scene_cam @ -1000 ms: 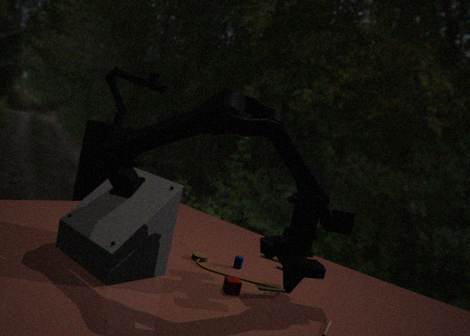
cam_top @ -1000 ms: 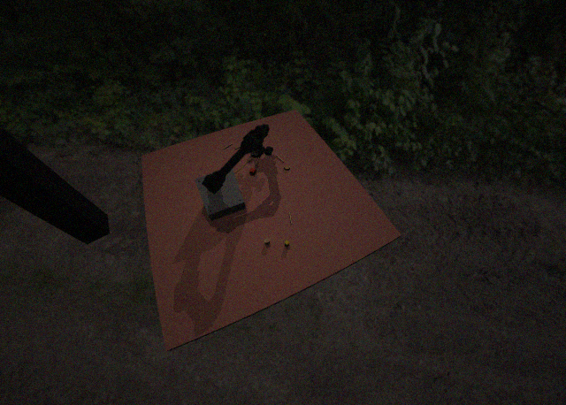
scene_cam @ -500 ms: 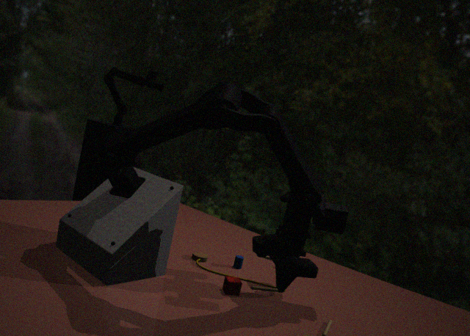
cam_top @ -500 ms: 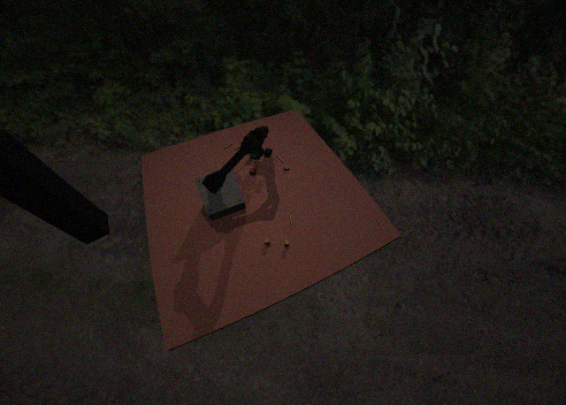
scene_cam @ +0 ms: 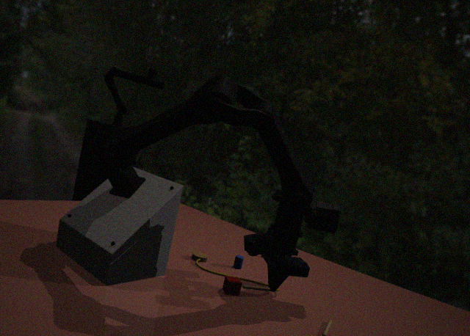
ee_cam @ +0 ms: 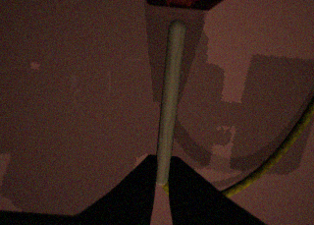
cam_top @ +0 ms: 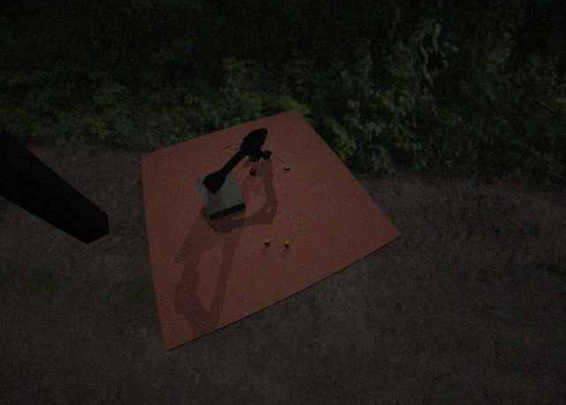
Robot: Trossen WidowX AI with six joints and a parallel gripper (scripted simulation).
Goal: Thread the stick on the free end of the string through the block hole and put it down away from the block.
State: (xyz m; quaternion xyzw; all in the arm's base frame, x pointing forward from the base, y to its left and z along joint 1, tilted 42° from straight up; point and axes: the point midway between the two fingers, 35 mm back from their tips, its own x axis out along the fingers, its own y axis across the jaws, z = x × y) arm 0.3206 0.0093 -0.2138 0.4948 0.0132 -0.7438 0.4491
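Now: the small red block 70 mm behind my gripper tip and 60 mm to the right of it. Round my gripper tip: thin wooden stick: 10 mm to the right, 10 mm behind; then flat piece: 230 mm behind, 40 mm to the left, 10 mm below.
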